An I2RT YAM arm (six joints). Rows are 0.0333 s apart.
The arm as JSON. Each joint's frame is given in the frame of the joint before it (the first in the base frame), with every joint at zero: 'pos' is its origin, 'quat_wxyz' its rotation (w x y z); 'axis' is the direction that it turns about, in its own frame. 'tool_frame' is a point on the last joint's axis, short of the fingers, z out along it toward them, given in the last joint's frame.
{
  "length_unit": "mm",
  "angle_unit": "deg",
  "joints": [
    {
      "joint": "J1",
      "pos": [
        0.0,
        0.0,
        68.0
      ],
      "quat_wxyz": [
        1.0,
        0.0,
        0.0,
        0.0
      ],
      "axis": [
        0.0,
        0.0,
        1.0
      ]
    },
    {
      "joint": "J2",
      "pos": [
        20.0,
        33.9,
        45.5
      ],
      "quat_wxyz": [
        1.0,
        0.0,
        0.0,
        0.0
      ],
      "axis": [
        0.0,
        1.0,
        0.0
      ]
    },
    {
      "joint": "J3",
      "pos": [
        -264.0,
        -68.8,
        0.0
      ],
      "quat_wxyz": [
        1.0,
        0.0,
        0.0,
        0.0
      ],
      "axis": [
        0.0,
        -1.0,
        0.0
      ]
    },
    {
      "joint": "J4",
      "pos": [
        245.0,
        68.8,
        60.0
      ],
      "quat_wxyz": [
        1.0,
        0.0,
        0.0,
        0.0
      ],
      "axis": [
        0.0,
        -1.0,
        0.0
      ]
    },
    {
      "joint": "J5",
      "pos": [
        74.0,
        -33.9,
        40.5
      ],
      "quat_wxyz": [
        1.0,
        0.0,
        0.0,
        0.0
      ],
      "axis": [
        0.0,
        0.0,
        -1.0
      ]
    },
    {
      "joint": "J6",
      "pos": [
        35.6,
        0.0,
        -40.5
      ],
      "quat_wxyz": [
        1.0,
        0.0,
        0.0,
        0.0
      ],
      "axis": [
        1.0,
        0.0,
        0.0
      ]
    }
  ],
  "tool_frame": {
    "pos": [
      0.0,
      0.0,
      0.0
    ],
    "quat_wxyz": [
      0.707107,
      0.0,
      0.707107,
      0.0
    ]
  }
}
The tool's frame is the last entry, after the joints.
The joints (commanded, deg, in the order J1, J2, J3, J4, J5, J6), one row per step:
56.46 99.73 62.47 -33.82 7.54 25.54
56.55 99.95 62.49 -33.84 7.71 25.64
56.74 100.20 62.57 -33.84 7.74 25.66
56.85 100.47 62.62 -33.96 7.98 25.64
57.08 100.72 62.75 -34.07 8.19 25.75
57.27 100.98 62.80 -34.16 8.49 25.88
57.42 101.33 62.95 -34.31 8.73 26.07
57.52 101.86 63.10 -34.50 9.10 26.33
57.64 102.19 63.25 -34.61 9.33 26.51
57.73 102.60 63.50 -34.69 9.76 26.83
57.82 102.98 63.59 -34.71 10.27 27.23
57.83 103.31 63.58 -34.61 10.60 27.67
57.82 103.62 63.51 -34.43 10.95 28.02
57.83 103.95 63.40 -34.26 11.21 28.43
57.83 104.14 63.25 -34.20 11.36 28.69
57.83 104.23 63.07 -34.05 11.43 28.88
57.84 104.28 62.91 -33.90 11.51 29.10
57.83 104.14 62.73 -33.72 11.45 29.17
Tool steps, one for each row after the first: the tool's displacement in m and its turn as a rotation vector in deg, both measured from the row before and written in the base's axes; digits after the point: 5 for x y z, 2 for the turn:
-0.00021 0.00044 -0.00110 -0.24 0.01 -0.06
-0.00061 0.00105 -0.00099 -0.15 0.07 0.16
-0.00029 0.00045 -0.00129 -0.41 -0.01 0.05
-0.00073 0.00109 -0.00081 -0.27 -0.02 0.06
-0.00063 0.00072 -0.00122 -0.37 -0.05 -0.02
-0.00029 0.00089 -0.00129 -0.36 0.03 -0.10
0.00005 0.00074 -0.00229 -0.60 0.05 -0.25
-0.00014 0.00083 -0.00117 -0.31 0.00 -0.12
0.00037 0.00107 -0.00113 -0.33 -0.17 -0.33
0.00013 0.00061 -0.00165 -0.41 -0.19 -0.43
0.00032 0.00025 -0.00178 -0.24 -0.08 -0.50
0.00038 0.00009 -0.00190 -0.24 -0.14 -0.44
0.00014 0.00004 -0.00220 -0.24 -0.02 -0.45
-0.00011 -0.00034 -0.00167 -0.24 0.06 -0.29
-0.00016 -0.00033 -0.00121 -0.08 0.03 -0.20
-0.00018 -0.00026 -0.00090 -0.03 -0.01 -0.22
-0.00022 -0.00039 0.00006 0.17 -0.02 -0.06

